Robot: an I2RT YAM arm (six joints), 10 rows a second.
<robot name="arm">
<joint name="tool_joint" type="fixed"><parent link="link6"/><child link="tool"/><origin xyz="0 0 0" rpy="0 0 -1.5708"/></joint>
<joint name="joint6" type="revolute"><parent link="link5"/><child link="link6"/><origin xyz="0 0.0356 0.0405" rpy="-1.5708 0 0"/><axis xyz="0 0 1"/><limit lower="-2.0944" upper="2.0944"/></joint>
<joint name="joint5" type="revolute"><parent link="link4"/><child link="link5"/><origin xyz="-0.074 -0.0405 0.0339" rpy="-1.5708 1.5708 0"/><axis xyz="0 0 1"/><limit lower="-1.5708" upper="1.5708"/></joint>
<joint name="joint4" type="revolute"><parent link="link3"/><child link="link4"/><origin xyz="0.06 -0.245 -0.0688" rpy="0 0 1.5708"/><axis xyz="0 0 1"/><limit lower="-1.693" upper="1.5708"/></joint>
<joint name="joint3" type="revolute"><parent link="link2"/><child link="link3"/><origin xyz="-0.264 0 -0.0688" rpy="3.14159 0 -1.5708"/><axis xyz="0 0 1"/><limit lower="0" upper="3.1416"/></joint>
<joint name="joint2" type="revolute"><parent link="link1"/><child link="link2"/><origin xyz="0.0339 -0.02 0.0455" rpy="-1.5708 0 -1.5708"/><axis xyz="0 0 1"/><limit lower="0" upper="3.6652"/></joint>
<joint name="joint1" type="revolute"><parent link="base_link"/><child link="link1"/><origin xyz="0 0 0.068" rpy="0 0 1.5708"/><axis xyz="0 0 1"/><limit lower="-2.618" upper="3.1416"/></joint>
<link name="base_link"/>
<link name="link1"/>
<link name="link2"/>
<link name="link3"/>
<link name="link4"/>
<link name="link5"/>
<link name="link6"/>
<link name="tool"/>
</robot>
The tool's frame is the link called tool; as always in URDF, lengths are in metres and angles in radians.
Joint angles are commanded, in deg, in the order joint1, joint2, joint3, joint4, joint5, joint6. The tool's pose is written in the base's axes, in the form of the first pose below.
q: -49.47 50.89 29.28 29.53 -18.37 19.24
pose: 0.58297 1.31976 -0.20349 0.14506 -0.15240 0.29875
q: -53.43 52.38 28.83 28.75 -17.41 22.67
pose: 0.71057 1.30702 -0.20957 0.13662 -0.16628 0.28951
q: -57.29 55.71 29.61 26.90 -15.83 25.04
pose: 0.85385 1.30781 -0.22903 0.13026 -0.18485 0.27923
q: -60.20 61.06 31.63 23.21 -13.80 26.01
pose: 1.01025 1.34503 -0.24751 0.12816 -0.20669 0.26465
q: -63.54 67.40 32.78 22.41 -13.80 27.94
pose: 1.15036 1.36301 -0.23327 0.12362 -0.22931 0.24445
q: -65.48 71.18 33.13 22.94 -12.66 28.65
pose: 1.23292 1.35928 -0.24992 0.11904 -0.24216 0.23129
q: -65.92 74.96 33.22 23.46 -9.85 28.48
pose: 1.30762 1.37142 -0.28441 0.11891 -0.25116 0.21591
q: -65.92 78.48 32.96 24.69 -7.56 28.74
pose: 1.36729 1.38064 -0.30511 0.12011 -0.25728 0.20055
